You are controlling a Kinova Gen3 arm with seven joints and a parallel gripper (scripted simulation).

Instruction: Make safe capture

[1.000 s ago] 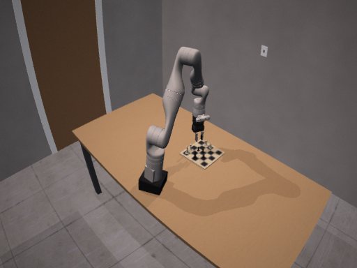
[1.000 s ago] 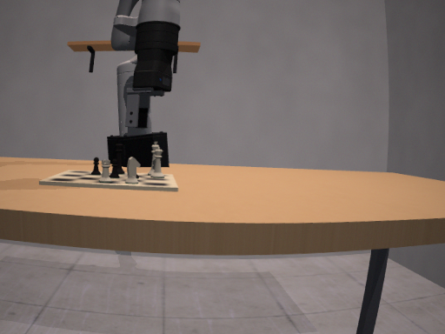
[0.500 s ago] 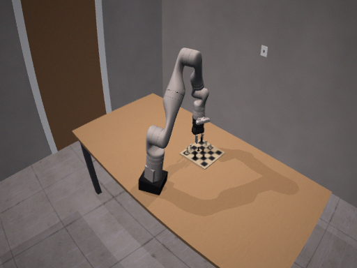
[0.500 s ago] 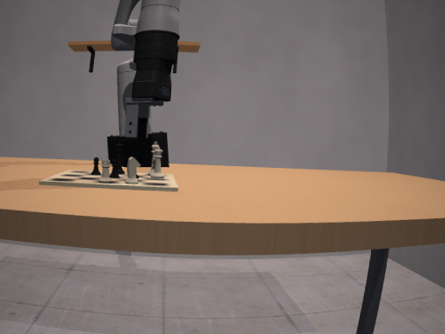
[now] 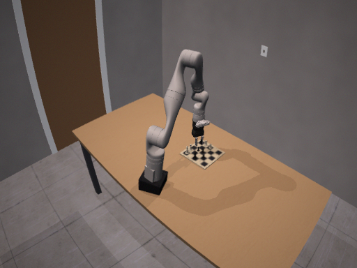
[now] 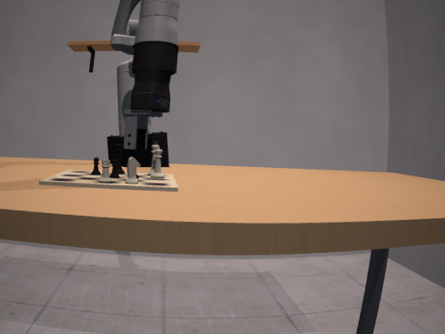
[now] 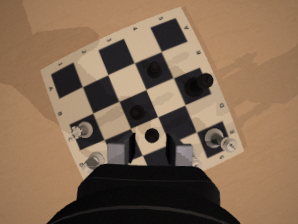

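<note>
Right now my hand is 7 cm above the chessboard and 4 cm to the left of it. Also, from my hand: tall white piece 7 cm behind, 5 cm to the left, 4 cm below.
</note>
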